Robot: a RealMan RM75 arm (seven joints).
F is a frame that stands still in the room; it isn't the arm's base.
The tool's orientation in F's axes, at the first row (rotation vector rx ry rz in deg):
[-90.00, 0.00, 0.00]
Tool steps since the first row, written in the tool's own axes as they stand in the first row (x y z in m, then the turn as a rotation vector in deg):
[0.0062, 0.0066, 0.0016, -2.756, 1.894, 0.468]
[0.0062, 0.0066, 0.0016, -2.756, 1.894, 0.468]
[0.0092, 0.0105, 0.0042, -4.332, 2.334, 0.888]
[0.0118, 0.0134, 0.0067, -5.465, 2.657, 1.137]
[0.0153, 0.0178, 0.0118, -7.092, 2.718, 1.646]
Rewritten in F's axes. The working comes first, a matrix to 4 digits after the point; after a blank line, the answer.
The tool's axes in the first row as the columns of a matrix, in F's axes (used below as rounded here):
[1.0000, 0.0000, 0.0000]
[0.0000, 0.0000, 1.0000]
[0.0000, -1.0000, 0.0000]

[0.0062, 0.0016, -0.0066, -2.756, 0.468, -1.894]
[0.0062, 0.0016, -0.0066, -2.756, 0.468, -1.894]
[0.0092, 0.0042, -0.0105, -4.332, 0.888, -2.334]
[0.0118, 0.0067, -0.0134, -5.465, 1.137, -2.657]
[0.0153, 0.0118, -0.0178, -7.092, 1.646, -2.718]

